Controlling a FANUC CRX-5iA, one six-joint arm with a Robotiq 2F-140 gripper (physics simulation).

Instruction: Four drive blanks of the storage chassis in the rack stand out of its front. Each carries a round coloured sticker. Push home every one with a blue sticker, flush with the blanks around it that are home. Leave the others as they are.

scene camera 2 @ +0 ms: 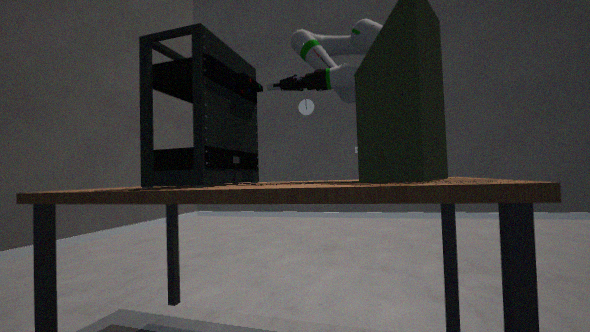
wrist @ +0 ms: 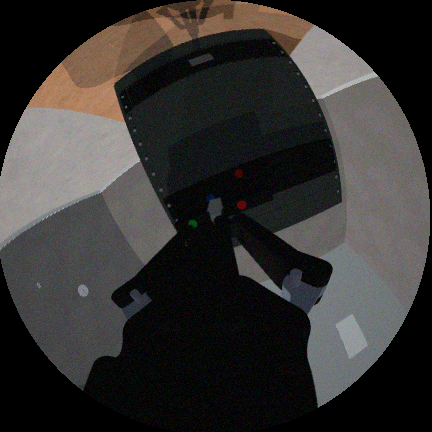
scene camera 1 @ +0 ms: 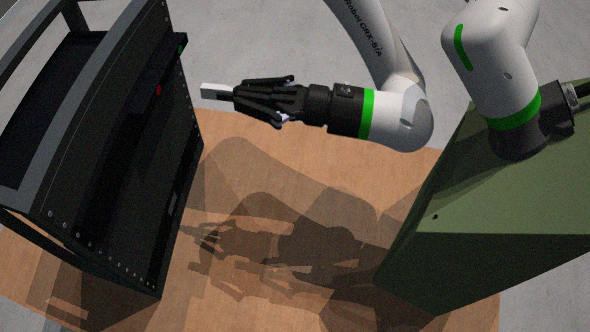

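The storage chassis [wrist: 300, 162] is a black band across the rack [scene camera 2: 198, 125] [wrist: 225, 95]. In the wrist view a blue sticker [wrist: 210, 198] shows partly beside my fingertips. A red sticker [wrist: 239, 173], another red sticker [wrist: 242, 205] and a green sticker [wrist: 193, 223] show around it. In scene camera 1 a green sticker [scene camera 1: 180, 49] and a red sticker [scene camera 1: 158, 90] show on blanks standing out; the blue one does not show there. How far the blue-stickered blank stands out is too dark to tell. My gripper [scene camera 1: 216, 91] [scene camera 2: 273, 86] [wrist: 216, 206] is shut and empty, its pale tips apart from the chassis front.
The rack stands on a wooden table [scene camera 1: 300, 155] [scene camera 2: 300, 194]. A green pedestal [scene camera 1: 500, 200] [scene camera 2: 400, 120] carries the arm at the right. A dark unit with a pale label [wrist: 201, 60] [scene camera 2: 236, 159] sits low in the rack.
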